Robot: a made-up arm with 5 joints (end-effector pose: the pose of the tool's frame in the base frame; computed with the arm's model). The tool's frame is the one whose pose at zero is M. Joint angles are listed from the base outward.
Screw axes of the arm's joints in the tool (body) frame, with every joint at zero. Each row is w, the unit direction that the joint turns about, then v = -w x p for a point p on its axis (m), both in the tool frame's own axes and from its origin. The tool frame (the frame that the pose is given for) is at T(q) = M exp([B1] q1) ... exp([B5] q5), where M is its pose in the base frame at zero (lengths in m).
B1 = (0, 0, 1, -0.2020, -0.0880, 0.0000)
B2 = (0, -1, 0, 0.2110, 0.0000, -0.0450)
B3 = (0, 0, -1, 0.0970, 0.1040, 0.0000)
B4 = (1, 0, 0, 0.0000, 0.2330, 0.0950)
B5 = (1, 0, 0, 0.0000, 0.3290, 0.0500)
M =
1 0 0 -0.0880
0 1 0 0.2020
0 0 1 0.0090
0 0 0 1
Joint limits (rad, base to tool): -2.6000..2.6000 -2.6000..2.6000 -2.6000..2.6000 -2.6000..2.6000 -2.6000..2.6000
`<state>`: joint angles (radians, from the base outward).
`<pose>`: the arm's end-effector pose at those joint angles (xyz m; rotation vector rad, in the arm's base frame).
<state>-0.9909 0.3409 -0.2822 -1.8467 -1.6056</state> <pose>0.0565 0.2892 0.4587 2.4531 -0.9810 0.2237</pose>
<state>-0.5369 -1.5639 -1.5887 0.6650 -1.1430</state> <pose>-0.1972 0.1213 0.0291 0.9928 0.5452 0.9364</pose>
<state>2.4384 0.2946 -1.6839 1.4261 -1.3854</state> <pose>-0.0930 0.0732 0.0115 -0.1094 0.2912 -2.1478</pose>
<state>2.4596 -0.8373 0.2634 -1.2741 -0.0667</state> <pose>0.1892 -0.0725 0.2117 -1.7061 -1.3146 2.0648</pose>
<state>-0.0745 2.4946 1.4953 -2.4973 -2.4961</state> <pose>-0.2715 0.2563 0.5631 -1.7668 1.9918 -0.7090</pose>
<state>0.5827 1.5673 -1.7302 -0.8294 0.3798</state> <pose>0.1842 0.1232 0.2894 -1.2266 -2.0276 1.4031</pose>
